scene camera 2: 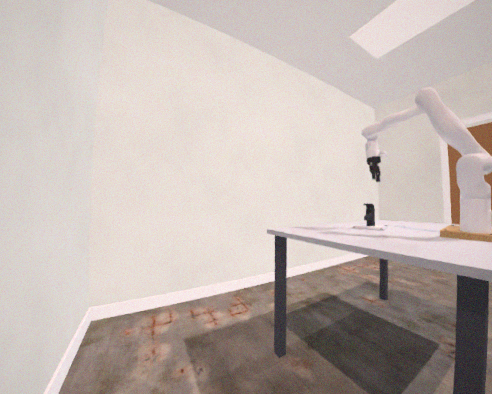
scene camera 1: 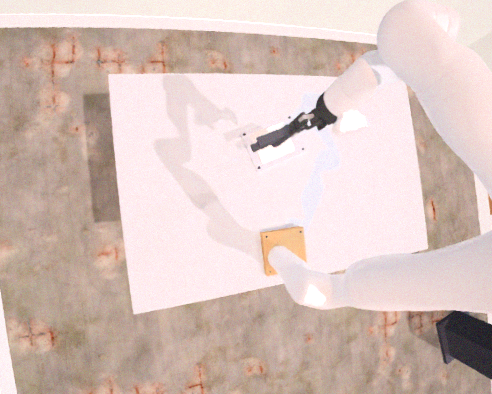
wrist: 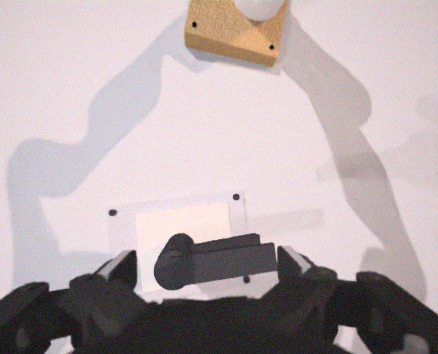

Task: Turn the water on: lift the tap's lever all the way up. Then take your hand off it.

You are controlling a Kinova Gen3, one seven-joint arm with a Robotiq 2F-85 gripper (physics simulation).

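Seen in the pictures: gripper, fingertip midpoint: (scene camera 2: 376,180) (scene camera 1: 304,131) (wrist: 207,263); arm's base, link origin: (scene camera 2: 474,231) (scene camera 1: 279,257).
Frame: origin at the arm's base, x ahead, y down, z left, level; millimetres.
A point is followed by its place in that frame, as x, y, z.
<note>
The black tap (scene camera 1: 265,142) {425, -124, -39} (scene camera 2: 370,216) {423, -46, -50} (wrist: 175,267) {441, -124, -135} stands upright on a pale base plate (scene camera 1: 254,159) {400, 24, -32} (wrist: 122,232) {421, 24, -237}. In the wrist view its round body is at the left and dark bars reach out to the right. In the second scene view a thin lever (scene camera 2: 367,204) {428, -118, -16} sticks out to the left at the tap's top, about level. My gripper (scene camera 1: 290,132) (scene camera 2: 376,179) {399, -265, -104} (wrist: 207,263) {399, -265, -104} is open and points down, well above the tap and not touching it. In the wrist view the tap shows between and below the two fingertips. The gripper partly covers the tap in the first scene view.
The white table (scene camera 1: 175,270) {87, 32, 389} (scene camera 2: 320,242) {469, 46, 480} (wrist: 225,130) {238, 32, -56} carries the tap. The arm's wooden base block (scene camera 1: 295,240) {40, -8, -84} (scene camera 2: 452,231) {71, 3, 44} (wrist: 225,30) {71, -7, -59} stands on the same table, apart from the tap's plate. Shadows of the arm lie across the table top.
</note>
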